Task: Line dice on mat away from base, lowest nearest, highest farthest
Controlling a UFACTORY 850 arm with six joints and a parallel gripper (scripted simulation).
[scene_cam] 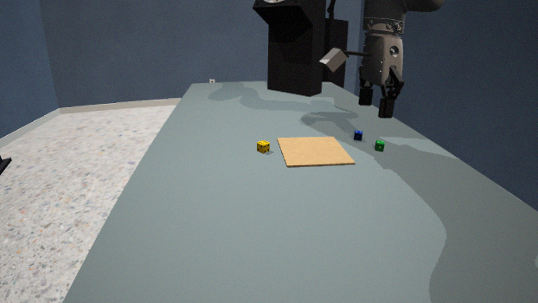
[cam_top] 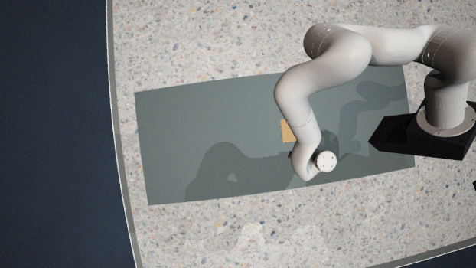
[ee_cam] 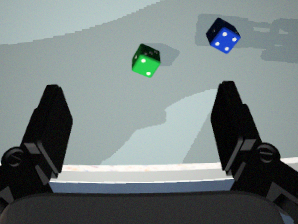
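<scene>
Now: the green die 1 cm ahead of my hand, 3 cm to the left of it and 9 cm below it. From my hand the other things lie so: blue die (6 cm behind, 3 cm to the left, 9 cm below); tan mat (6 cm behind, 11 cm to the right, 10 cm below); yellow die (11 cm behind, 21 cm to the right, 9 cm below).
</scene>
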